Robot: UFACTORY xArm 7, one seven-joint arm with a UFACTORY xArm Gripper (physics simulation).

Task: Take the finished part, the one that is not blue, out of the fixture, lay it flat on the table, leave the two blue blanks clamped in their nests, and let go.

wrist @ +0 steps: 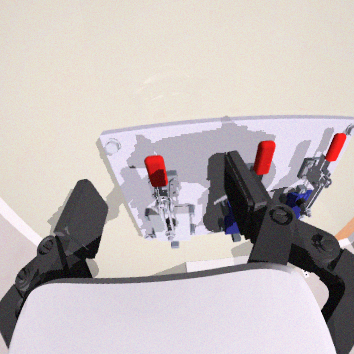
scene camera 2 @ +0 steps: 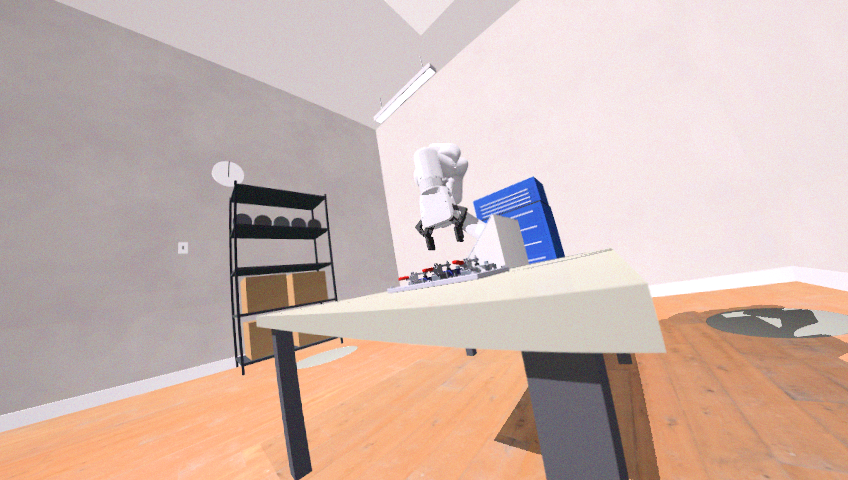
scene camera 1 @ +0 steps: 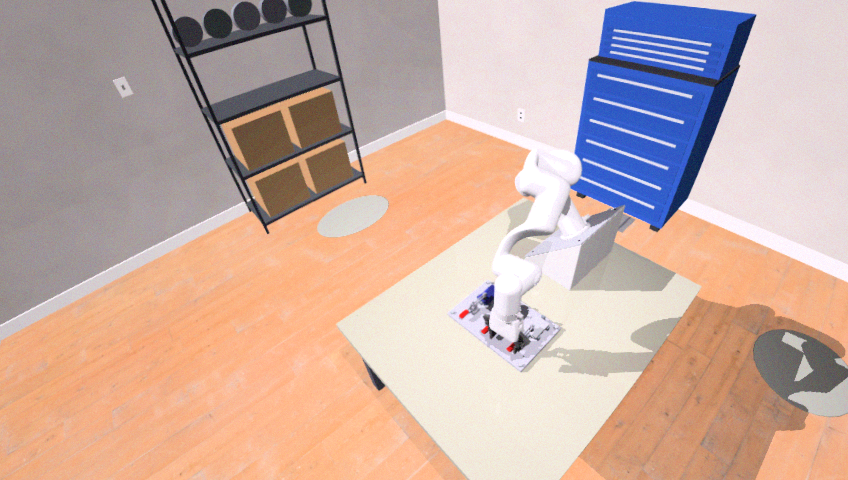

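Observation:
The fixture plate lies on the table with three red-handled clamps. The finished part looks pale and sits in the left nest in the wrist view, under the clamp with the left red handle. One blue blank is in the middle nest, partly hidden by a finger. The other blue blank is in the end nest. My gripper is open and empty, above the plate, with its fingers spread either side of the left clamp in the wrist view.
The table carries the fixture and the arm's wedge-shaped pale base block. The other two red handles stand to the right of the left clamp. A blue tool cabinet stands behind the table.

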